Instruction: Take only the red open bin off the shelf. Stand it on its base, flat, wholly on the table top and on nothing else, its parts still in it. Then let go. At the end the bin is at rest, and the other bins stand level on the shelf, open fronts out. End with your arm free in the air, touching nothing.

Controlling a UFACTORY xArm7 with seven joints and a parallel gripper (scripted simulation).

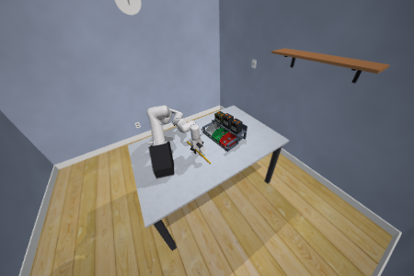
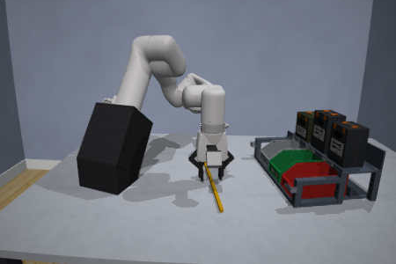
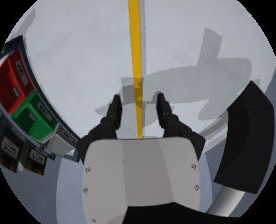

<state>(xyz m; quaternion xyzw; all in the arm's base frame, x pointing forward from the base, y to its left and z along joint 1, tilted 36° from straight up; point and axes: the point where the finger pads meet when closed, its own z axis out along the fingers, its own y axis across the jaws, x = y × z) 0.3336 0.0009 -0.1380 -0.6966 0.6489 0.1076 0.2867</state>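
My hand is 20 mm above the yellow bar. Round my hand: green bin 300 mm ahead, 40 mm to the left, 20 mm above; red open bin 320 mm ahead, 70 mm to the right, 20 mm above; grey bin 290 mm ahead, 150 mm to the left, 20 mm above.
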